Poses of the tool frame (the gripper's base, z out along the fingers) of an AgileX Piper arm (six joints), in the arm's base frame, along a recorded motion.
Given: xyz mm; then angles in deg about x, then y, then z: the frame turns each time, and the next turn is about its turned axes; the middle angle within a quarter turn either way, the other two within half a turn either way.
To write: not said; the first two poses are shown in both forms.
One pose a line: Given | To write
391, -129, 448, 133.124, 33.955, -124.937 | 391, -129, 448, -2.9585, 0.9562, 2.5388
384, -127, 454, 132.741, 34.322, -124.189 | 384, -127, 454, -2.9717, 0.9659, 2.5253
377, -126, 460, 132.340, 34.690, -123.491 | 377, -126, 460, -2.9837, 0.9755, 2.5134
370, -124, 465, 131.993, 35.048, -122.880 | 370, -124, 465, -2.9951, 0.9840, 2.5027
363, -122, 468, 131.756, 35.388, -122.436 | 363, -122, 468, -3.0050, 0.9908, 2.4946
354, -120, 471, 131.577, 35.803, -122.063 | 354, -120, 471, -3.0157, 0.9974, 2.4875
